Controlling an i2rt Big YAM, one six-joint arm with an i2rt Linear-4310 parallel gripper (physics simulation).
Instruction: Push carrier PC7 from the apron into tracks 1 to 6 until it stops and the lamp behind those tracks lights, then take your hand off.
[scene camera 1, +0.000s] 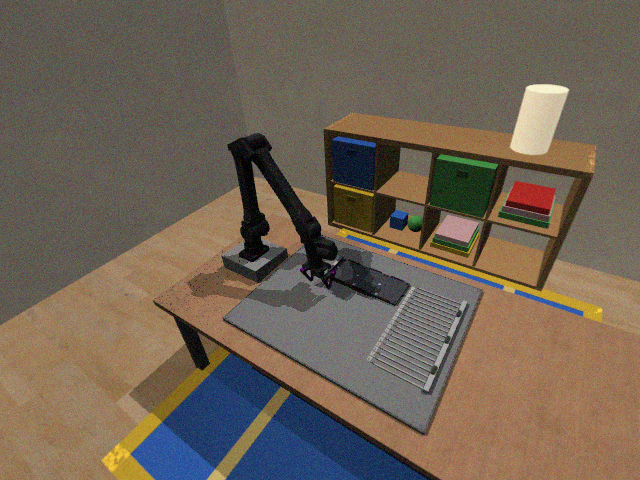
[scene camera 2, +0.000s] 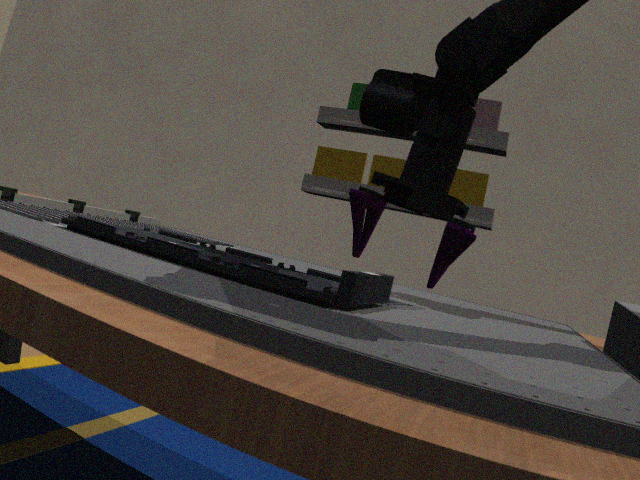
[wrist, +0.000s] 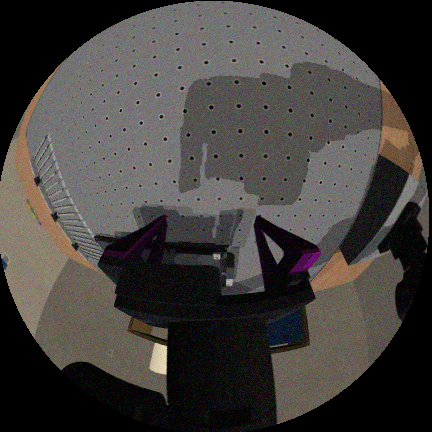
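Seen in the pictures: gripper, fingertip midpoint: (scene camera 1: 320, 284) (scene camera 2: 391, 272) (wrist: 210, 219); arm's base at its link origin: (scene camera 1: 254, 252) (wrist: 398, 225).
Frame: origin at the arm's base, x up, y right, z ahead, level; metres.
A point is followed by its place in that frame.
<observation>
The black carrier (scene camera 1: 373, 283) @(x -0.038, y -0.116, z 0.540 m) (scene camera 2: 206, 256) @(x -0.038, y -0.165, z 0.492 m) lies flat on the grey perforated plate (scene camera 1: 310, 330) @(x -0.049, y 0.209, z 0.442 m) (scene camera 2: 465, 330) @(x -0.049, y -0.109, z 0.263 m) (wrist: 150, 75) @(x -0.049, y 0.173, z 0.409 m). Its far end is at the mouths of the tracks at the back end of the track rack (scene camera 1: 461, 322) @(x -0.049, y -0.095, z 0.898 m); whether it touches them I cannot tell. A raised block (scene camera 2: 365, 290) @(x -0.032, y -0.159, z 0.345 m) stands at its near end. The lamp blocks (scene camera 1: 459, 313) @(x -0.027, y -0.113, z 0.883 m) (scene camera 2: 77, 205) @(x -0.035, y 0.027, z 0.884 m) (wrist: 55, 216) @(x -0.038, y 0.018, z 0.873 m) behind the tracks look dark. My gripper (scene camera 1: 319, 283) @(x -0.019, y 0.014, z 0.364 m) (scene camera 2: 393, 271) @(x -0.019, y 0.014, z 0.364 m) (wrist: 210, 219) @(x -0.019, y 0.014, z 0.364 m) is open and empty, with its fingertips just above the plate by the carrier's near end. The gripper partly hides the carrier in the wrist view.
The arm's base block (scene camera 1: 254, 260) @(x 0.007, y 0.048, z 0.044 m) stands at the left of the plate. A wooden shelf unit (scene camera 1: 439, 131) with coloured boxes and a white cylinder (scene camera 1: 538, 119) on top stands behind the table (scene camera 1: 542, 372) @(x -0.062, y -0.028, z 1.166 m).
</observation>
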